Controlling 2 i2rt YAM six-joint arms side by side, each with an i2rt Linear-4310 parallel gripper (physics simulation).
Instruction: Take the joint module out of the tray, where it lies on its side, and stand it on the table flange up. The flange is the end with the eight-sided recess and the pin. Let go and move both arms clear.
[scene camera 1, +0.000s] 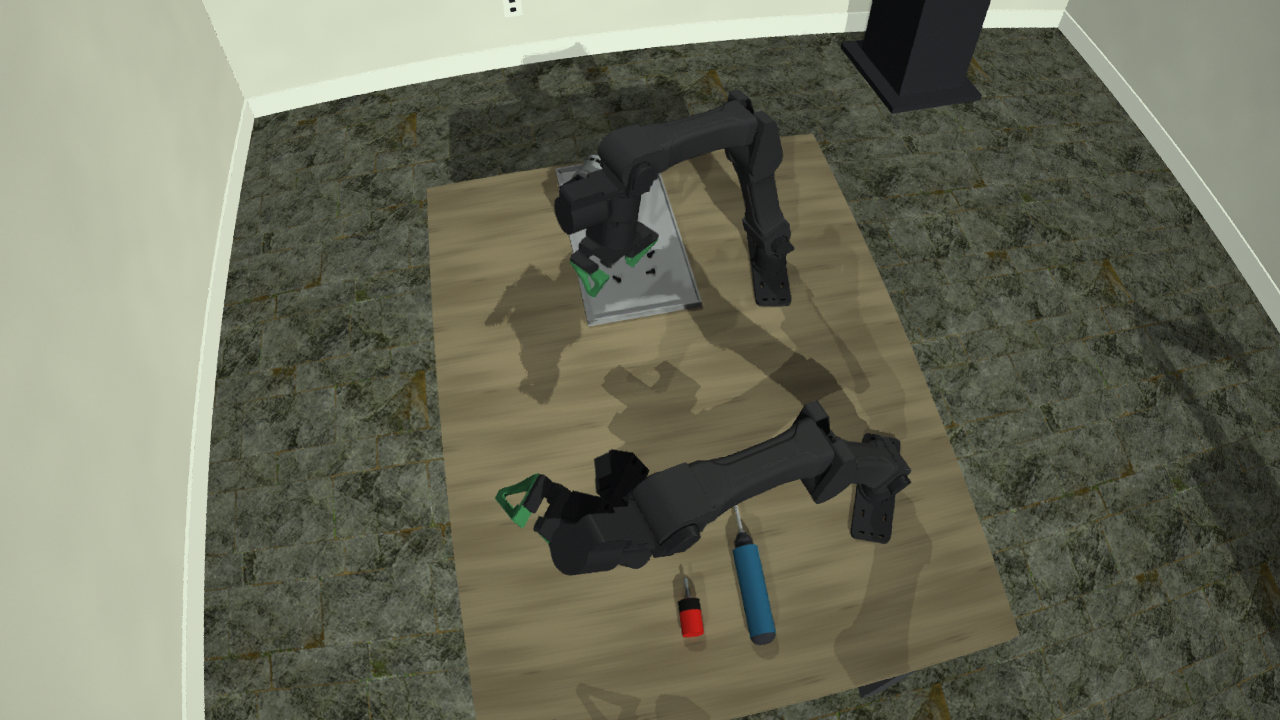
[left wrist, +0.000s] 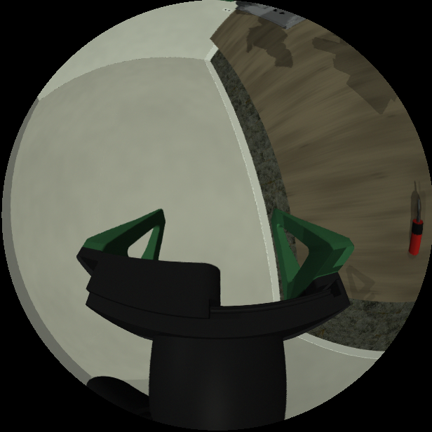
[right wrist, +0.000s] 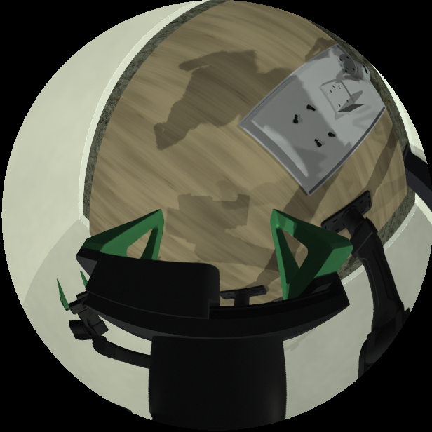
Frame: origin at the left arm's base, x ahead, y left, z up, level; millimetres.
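Seen in the pictures: left gripper, fingertip midpoint: (scene camera 1: 519, 512); right gripper, fingertip midpoint: (scene camera 1: 610, 280); left arm's base, origin of the base link: (scene camera 1: 875, 488); right arm's base, origin of the base link: (scene camera 1: 768, 266).
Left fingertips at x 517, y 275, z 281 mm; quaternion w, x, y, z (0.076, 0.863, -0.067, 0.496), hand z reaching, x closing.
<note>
Offsets run from my left fingertips to a thing's middle. Level surfaces: height alone.
The grey joint module @[dx +147, dy -842, dz -246 mm] (scene camera 1: 590, 162) (right wrist: 350, 65) lies on its side at the far end of the grey tray @[dx +46, dy -722, dz -273 mm] (scene camera 1: 644, 312) (right wrist: 320, 172). In scene camera 1 the right arm hides most of it; which end is the flange I cannot tell. My right gripper (scene camera 1: 614, 278) (right wrist: 216, 215) is open and empty, above the near half of the tray in scene camera 1, apart from the module. My left gripper (scene camera 1: 529, 521) (left wrist: 217, 214) (right wrist: 68, 274) is open and empty, raised near the left edge of the wooden table @[dz -282 mm] (scene camera 1: 501, 358), far from the tray.
A light bracket (right wrist: 336, 95) and several black screws (right wrist: 296, 119) lie in the tray. A red screwdriver @[dx -242, dy +1, dz -264 mm] (scene camera 1: 691, 617) (left wrist: 416, 237) and a blue-handled screwdriver @[dx -325, dy -74, dz -261 mm] (scene camera 1: 754, 591) lie near the left arm. A dark pedestal (scene camera 1: 930, 53) stands on the floor beyond the table.
</note>
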